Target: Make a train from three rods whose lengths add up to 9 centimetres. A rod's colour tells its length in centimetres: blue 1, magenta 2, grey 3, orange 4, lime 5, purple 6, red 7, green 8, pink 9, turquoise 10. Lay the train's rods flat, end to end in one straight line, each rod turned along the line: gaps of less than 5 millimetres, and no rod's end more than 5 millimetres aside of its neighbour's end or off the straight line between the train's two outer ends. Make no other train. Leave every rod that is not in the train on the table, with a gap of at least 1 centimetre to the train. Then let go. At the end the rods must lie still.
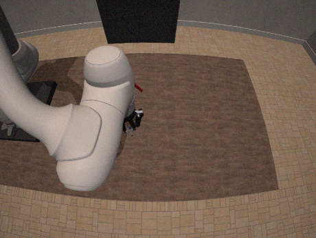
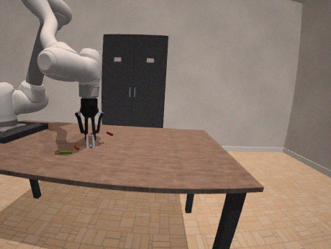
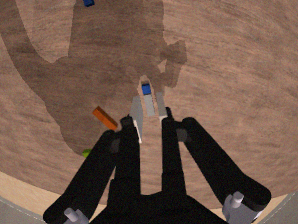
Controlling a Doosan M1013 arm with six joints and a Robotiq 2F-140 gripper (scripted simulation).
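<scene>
Now: the grey rod 3 cm below my hand. Also, from my hand: orange rod 6 cm behind, 3 cm to the right, 3 cm below; then magenta rod 8 cm behind, 22 cm to the left, 3 cm below; then lime rod 8 cm behind, 9 cm to the right, 3 cm below.
</scene>
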